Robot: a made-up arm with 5 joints.
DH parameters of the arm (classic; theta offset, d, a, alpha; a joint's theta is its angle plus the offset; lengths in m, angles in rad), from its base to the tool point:
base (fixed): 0 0.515 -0.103 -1.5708
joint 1: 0 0.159 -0.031 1.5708
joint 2: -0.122 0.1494 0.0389 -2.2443
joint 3: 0 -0.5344 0.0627 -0.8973
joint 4: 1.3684 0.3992 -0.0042 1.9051
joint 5: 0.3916 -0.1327 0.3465 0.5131
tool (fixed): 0.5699 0.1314 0 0
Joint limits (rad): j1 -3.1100..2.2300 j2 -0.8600..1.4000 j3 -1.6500..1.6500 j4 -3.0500..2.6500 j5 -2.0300..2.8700
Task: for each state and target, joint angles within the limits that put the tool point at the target. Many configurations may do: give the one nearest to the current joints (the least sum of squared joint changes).
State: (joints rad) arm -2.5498 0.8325 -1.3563 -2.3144 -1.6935
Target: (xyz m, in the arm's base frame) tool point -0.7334 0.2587 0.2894
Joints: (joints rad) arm -2.4224 1.3980 -1.1344 -2.2782 -1.6111
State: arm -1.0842 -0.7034 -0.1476 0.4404 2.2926
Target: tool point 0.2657 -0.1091 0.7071
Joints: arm -0.6447 -0.0347 -0.5315 0.7710 1.8897
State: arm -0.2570 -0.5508 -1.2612 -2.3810 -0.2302
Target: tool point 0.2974 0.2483 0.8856
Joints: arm 0.2070 0.0178 -1.4447 -1.9396 0.0155
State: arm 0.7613 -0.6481 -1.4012 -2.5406 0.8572
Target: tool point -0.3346 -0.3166 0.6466
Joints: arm 1.3693 -0.8600 -0.5658 -2.6603 1.4575
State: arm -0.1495 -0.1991 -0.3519 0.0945 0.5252
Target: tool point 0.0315 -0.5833 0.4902
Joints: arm -0.0121 -0.1997 -0.3723 0.1201 0.3462
